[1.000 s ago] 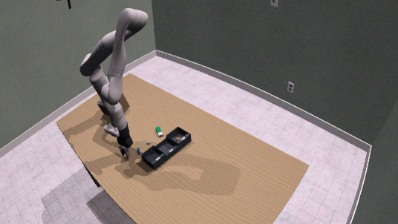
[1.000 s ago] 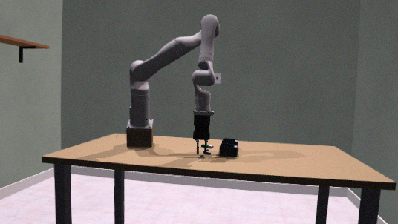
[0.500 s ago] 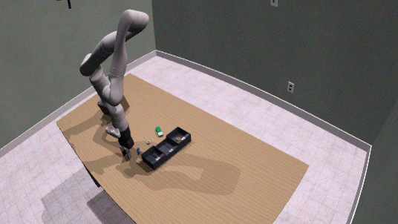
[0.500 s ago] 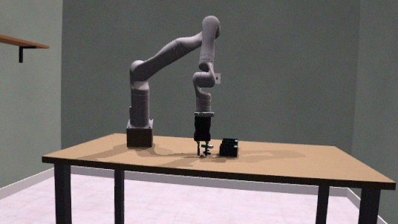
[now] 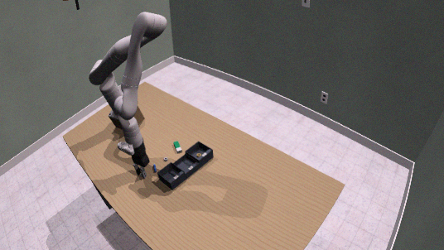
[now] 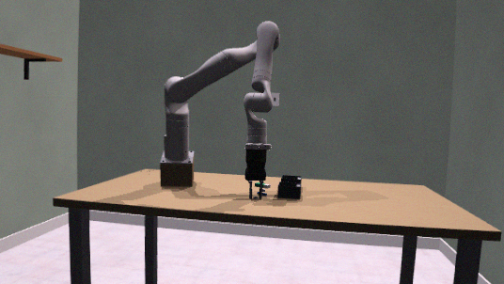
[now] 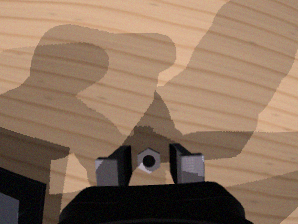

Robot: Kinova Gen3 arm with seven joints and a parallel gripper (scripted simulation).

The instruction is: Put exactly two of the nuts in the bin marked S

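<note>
Now: the brass-coloured nut 80 mm ahead of my hand, 270 mm to the left of it and 10 mm below it. Round my hand: blue rod: 10 mm ahead, 70 mm to the left, 10 mm below; then bin: 100 mm ahead, 180 mm to the left.
</note>
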